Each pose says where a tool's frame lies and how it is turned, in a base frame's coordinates. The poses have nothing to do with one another.
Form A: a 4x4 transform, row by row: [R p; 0 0 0 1], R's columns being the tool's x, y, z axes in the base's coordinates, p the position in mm. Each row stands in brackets.
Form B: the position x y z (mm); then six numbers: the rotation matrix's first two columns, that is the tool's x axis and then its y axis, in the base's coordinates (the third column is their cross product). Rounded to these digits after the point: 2 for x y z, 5 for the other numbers. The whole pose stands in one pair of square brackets.
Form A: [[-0.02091, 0.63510, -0.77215, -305.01], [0.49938, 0.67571, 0.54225, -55.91], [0.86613, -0.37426, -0.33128, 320.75], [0, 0, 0, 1]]
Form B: [-305.01, -55.91, 320.75, -0.02091, 0.49938, 0.86613, 0.63510, 0.67571, -0.37426]
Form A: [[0.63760, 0.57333, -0.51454, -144.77], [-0.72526, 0.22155, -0.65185, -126.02], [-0.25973, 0.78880, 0.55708, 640.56], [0, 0, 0, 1]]
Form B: [-144.77, -126.02, 640.56, 0.63760, -0.72526, -0.25973, 0.57333, 0.22155, 0.78880]
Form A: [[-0.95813, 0.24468, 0.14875, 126.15], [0.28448, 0.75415, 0.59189, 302.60], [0.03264, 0.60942, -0.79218, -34.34], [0, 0, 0, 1]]
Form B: [126.15, 302.60, -34.34, -0.95813, 0.28448, 0.03264, 0.24468, 0.75415, 0.60942]
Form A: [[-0.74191, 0.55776, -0.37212, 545.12], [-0.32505, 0.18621, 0.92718, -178.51], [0.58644, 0.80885, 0.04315, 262.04], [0, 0, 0, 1]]
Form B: [545.12, -178.51, 262.04, -0.74191, -0.32505, 0.58644, 0.55776, 0.18621, 0.80885]
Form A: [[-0.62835, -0.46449, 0.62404, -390.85], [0.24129, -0.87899, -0.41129, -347.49], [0.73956, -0.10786, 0.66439, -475.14], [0, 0, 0, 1]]
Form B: [-390.85, -347.49, -475.14, -0.62835, 0.24129, 0.73956, -0.46449, -0.87899, -0.10786]
